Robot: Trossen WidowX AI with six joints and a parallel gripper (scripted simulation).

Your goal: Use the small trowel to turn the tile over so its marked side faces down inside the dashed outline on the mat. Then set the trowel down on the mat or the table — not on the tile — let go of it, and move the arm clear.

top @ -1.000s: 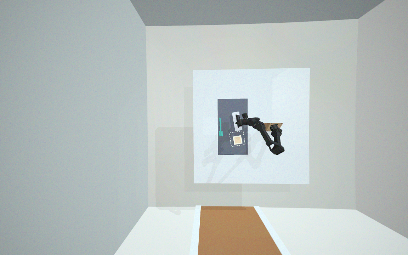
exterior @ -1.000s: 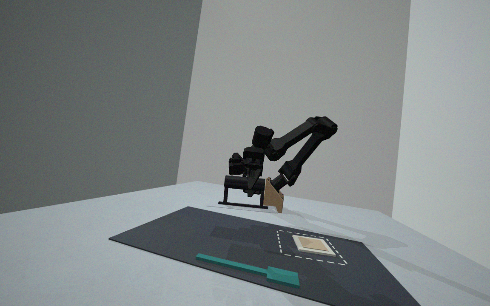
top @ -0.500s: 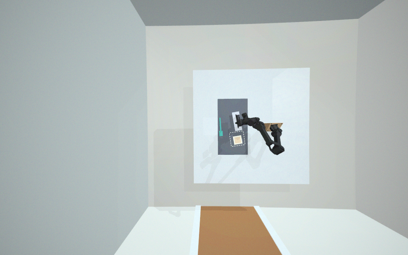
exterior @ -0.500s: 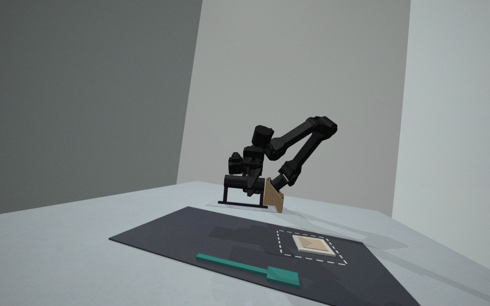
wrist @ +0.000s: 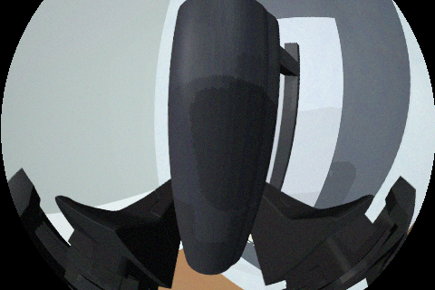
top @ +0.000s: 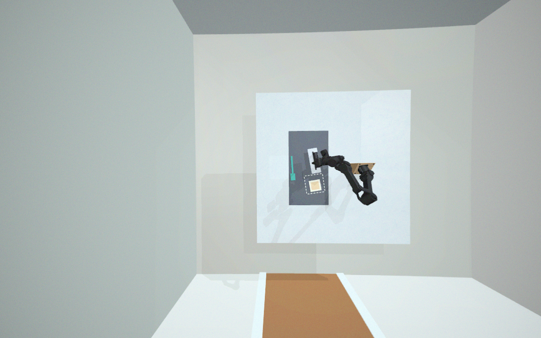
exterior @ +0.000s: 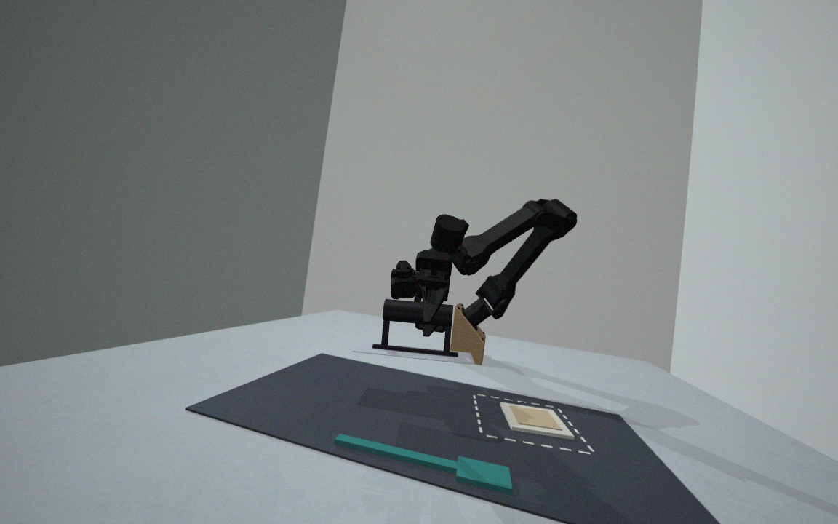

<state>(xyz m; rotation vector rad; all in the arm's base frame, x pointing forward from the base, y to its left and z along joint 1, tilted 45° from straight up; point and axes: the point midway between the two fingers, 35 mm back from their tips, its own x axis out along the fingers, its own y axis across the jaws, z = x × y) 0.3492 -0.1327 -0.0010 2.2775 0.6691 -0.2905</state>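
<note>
The dark mat is 15 cm below my gripper tip, 4 cm to the left of it and 1 cm ahead of it. From my gripper tip the other things lie so: teal trowel 15 cm ahead, 13 cm below, 4 cm to the left; cream tile 20 cm to the left, 13 cm below, 2 cm behind.
</note>
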